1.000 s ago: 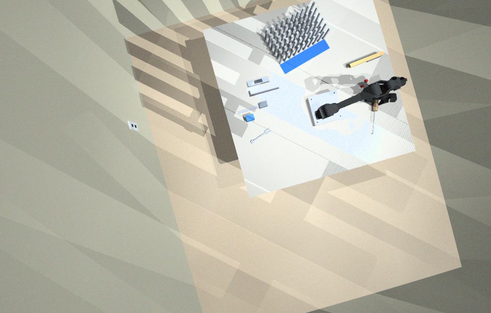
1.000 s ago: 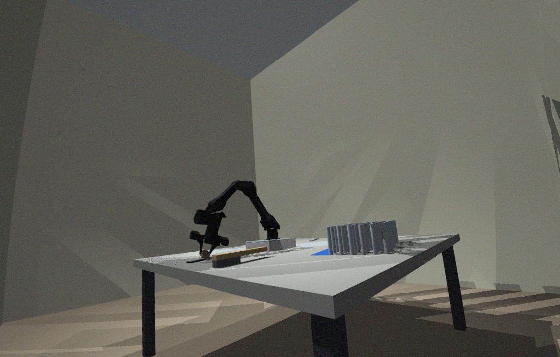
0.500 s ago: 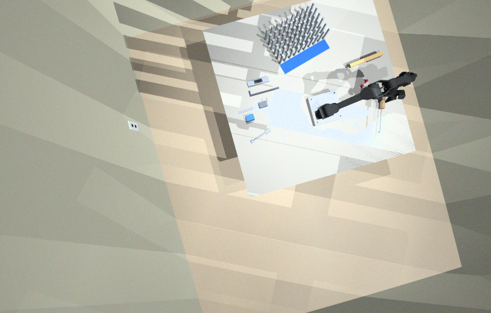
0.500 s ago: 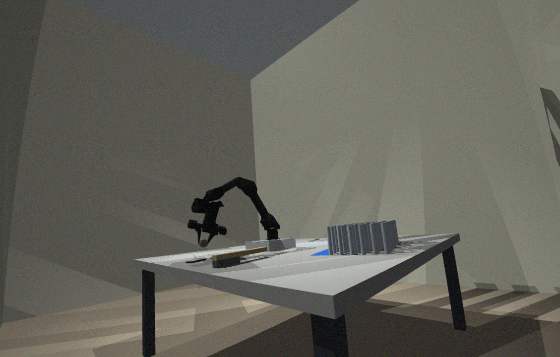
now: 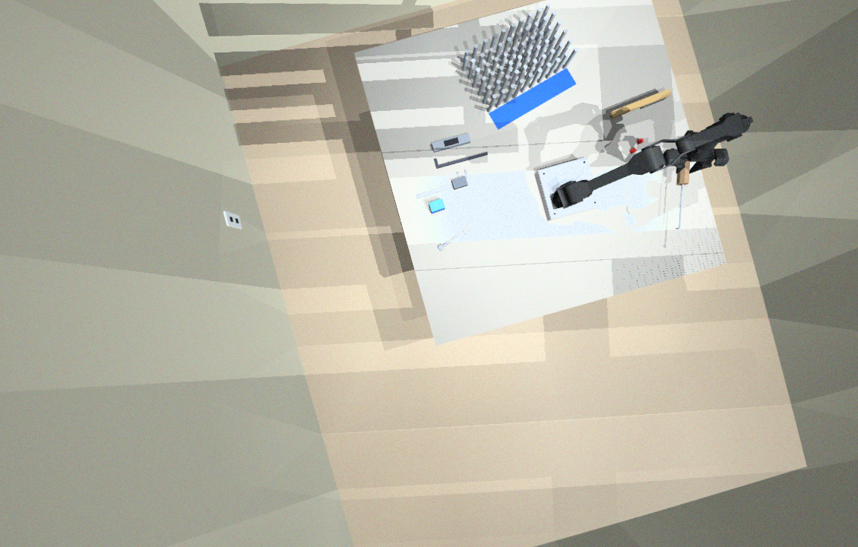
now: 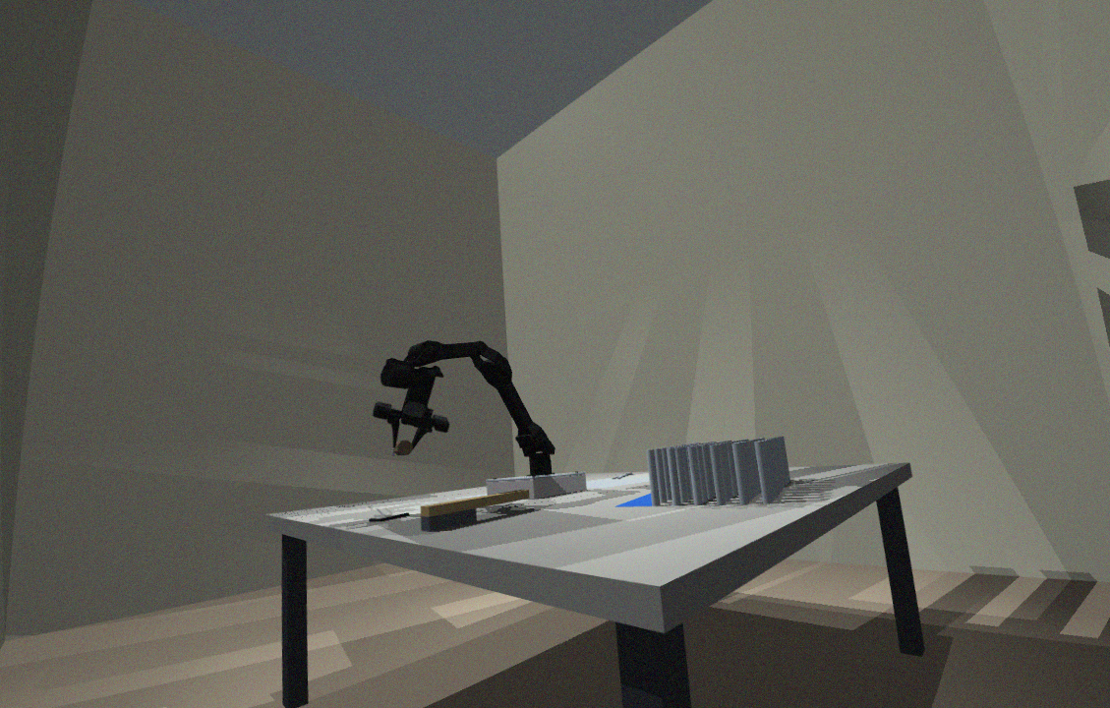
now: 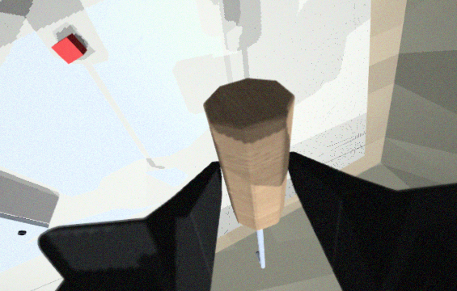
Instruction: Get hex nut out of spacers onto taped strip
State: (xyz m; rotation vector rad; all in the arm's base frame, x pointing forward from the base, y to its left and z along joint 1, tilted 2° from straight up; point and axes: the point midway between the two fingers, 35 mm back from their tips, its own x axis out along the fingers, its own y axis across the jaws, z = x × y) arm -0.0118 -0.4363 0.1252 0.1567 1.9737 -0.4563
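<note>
Now: gripper tip 48 cm short of the blue taped strip, 41 cm to the right of it and 15 cm above it. Round my gripper tip: wooden-handled pick (10 cm behind, 4 cm to the left); then grey bar (38 cm ahead, 80 cm to the left, 14 cm below); then blue block (14 cm ahead, 93 cm to the left, 13 cm below).
</note>
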